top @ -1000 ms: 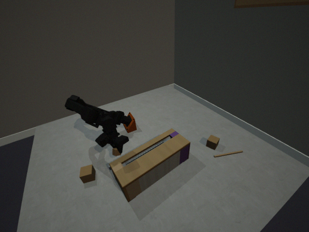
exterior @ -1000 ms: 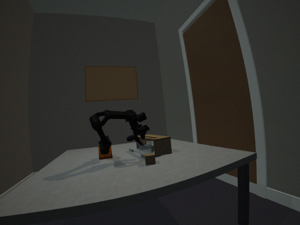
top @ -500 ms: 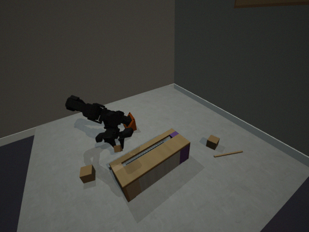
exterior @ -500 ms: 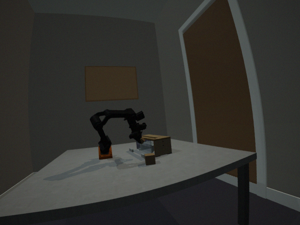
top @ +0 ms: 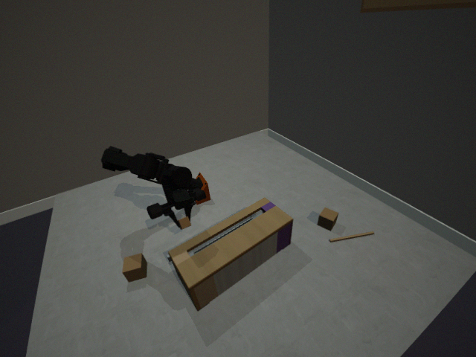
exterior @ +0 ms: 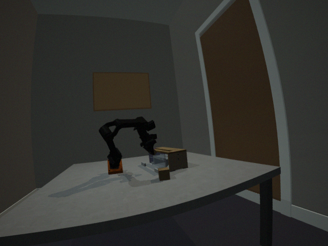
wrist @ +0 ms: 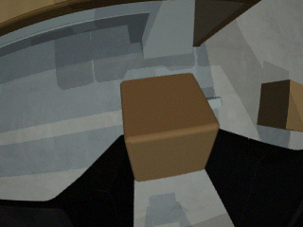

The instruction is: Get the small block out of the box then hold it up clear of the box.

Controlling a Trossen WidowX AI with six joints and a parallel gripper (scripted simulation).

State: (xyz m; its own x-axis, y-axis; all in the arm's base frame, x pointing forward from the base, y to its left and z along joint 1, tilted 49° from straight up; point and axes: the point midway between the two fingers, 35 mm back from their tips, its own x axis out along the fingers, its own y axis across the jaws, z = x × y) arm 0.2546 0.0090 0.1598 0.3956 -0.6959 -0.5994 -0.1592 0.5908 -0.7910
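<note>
Now: gripper tip 1 cm short of the small tan block and 1 cm below it. Also, from my gripper tip: thin wooden stick (24 cm ahead, 55 cm to the left, 12 cm below); long tan box (9 cm ahead, 12 cm to the left, 6 cm below).
</note>
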